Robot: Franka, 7 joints.
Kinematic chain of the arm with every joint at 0, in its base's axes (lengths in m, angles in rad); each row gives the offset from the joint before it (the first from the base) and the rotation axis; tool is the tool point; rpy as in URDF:
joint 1: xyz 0 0 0.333 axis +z
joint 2: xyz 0 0 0 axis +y
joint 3: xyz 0 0 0.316 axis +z
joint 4: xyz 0.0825 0 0 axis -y
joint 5: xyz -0.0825 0 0.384 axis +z
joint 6: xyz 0 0 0 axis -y
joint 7: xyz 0.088 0 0 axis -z
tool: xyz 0 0 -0.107 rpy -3.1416 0 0
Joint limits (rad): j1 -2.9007..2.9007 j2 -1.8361..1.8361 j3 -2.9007..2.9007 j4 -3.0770..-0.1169 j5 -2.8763..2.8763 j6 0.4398..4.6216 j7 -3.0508..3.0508
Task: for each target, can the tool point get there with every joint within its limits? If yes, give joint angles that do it. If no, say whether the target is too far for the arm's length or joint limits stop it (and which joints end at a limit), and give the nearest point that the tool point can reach.
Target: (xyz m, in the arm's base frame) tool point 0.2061 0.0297 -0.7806
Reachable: no: too far | nearest point 0.2390 0.0344 -0.3591 | short by 0.423 m
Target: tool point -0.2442 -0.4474 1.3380
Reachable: no: too far | nearest point -0.1859 -0.3406 1.0981 | short by 0.269 m
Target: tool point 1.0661 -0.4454 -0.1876
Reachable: no: too far | nearest point 0.7217 -0.3015 -0.0194 | short by 0.409 m
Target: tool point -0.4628 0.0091 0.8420
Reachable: yes | joints -2.1234 -0.0278 -1.3079 -1.2941 -1.5977 3.8780 0.4924
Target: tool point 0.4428 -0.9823 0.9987
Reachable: no: too far | nearest point 0.2999 -0.6654 0.7839 | short by 0.409 m
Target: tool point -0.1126 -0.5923 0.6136
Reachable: yes | joints -2.0529 0.0491 0.4116 -1.6775 -1.0596 1.8871 1.5043
